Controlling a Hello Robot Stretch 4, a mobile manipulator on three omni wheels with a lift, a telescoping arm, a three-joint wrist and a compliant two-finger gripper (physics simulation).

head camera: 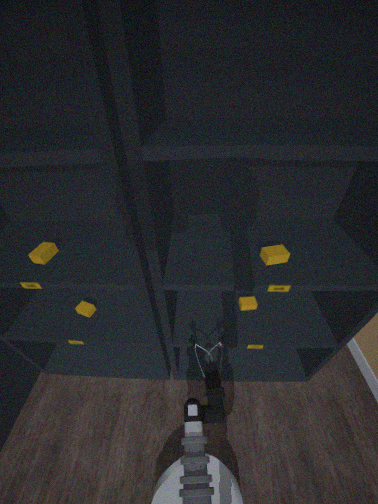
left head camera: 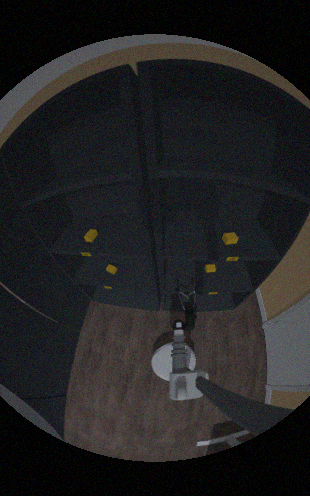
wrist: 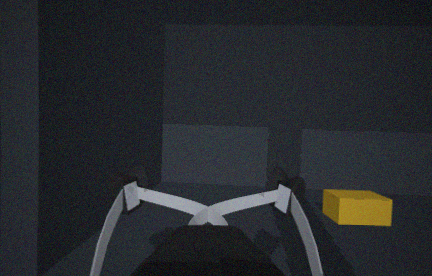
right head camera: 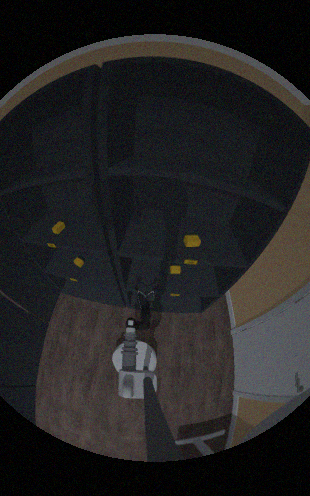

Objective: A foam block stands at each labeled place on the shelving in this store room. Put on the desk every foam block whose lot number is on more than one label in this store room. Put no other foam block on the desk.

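Places are measured from the robot's base along level axes (x ahead, y left, z up), in metres.
Pixels of known places: gripper, between the fingertips: (head camera: 206,334) (left head camera: 185,286) (wrist: 208,181) (right head camera: 145,285).
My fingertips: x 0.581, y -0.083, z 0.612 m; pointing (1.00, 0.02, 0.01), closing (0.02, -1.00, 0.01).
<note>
Behind a point stands the place of what it marks.
My gripper (head camera: 207,344) (left head camera: 187,292) (right head camera: 146,292) (wrist: 208,181) @(x 0.581, y -0.083, z 0.612 m) is open and empty, at the front of the right shelving bay, near its left side. In the wrist view a yellow foam block (wrist: 357,207) @(x 0.769, y -0.337, z 0.535 m) lies right of the fingers, apart from them. In the head view the right bay holds an upper block (head camera: 275,254) @(x 0.678, y -0.348, z 1.007 m) and a lower block (head camera: 248,303) @(x 0.783, y -0.346, z 0.551 m); the left bay holds an upper block (head camera: 44,253) @(x 0.759, y 0.583, z 1.003 m) and a lower block (head camera: 85,309) @(x 0.797, y 0.583, z 0.550 m). Yellow labels (head camera: 279,288) @(x 0.560, y -0.335, z 0.947 m) (head camera: 255,346) @(x 0.561, y -0.334, z 0.495 m) (head camera: 31,285) @(x 0.633, y 0.599, z 0.948 m) (head camera: 76,342) @(x 0.633, y 0.600, z 0.488 m) sit on the shelf edges, their numbers unreadable. I cannot make out the desk.
A dark upright (head camera: 131,165) @(x 0.598, y 0.114, z 1.380 m) divides the two bays. More dark shelving (left head camera: 35,360) @(x -0.269, y 1.162, z 0.560 m) stands at the left. A grey door (right head camera: 270,350) @(x -0.138, y -1.136, z 0.589 m) is at the right. A dark flat thing with a pale T-shaped bar (right head camera: 200,438) shows at the lower right. Wood floor (head camera: 100,425) @(x 0.360, y 0.562, z -0.028 m) lies in front.
</note>
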